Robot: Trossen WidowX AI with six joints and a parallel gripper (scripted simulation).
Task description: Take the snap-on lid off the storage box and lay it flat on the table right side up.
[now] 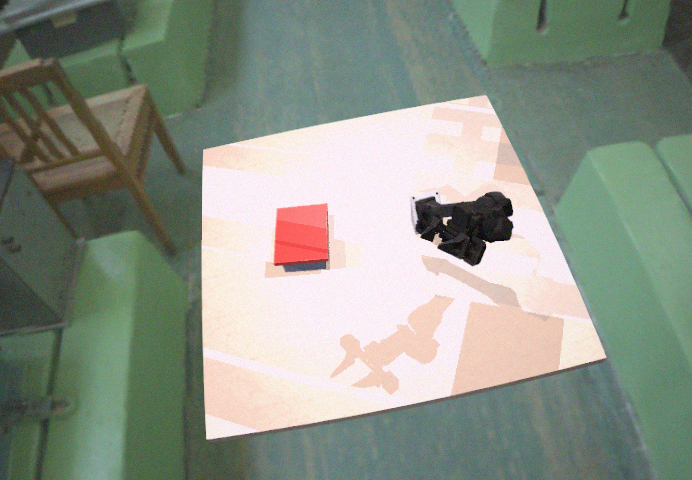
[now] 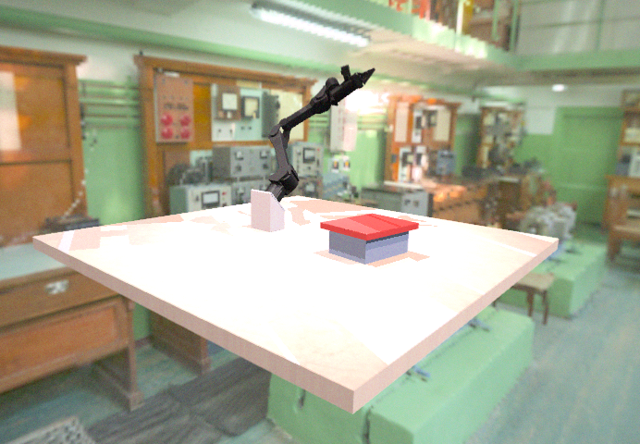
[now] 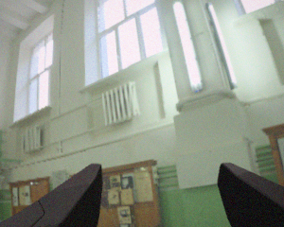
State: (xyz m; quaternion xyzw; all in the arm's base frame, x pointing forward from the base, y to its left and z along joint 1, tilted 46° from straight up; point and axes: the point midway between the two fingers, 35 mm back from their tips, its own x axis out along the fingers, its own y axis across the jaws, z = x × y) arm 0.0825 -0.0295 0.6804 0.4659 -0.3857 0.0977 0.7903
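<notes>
My gripper tip is 300 mm short of the flat red lid, 520 mm to the left of it and 530 mm above it. From my gripper tip the other things lie so: grey-blue storage box 300 mm ahead, 520 mm to the right, 570 mm below.
</notes>
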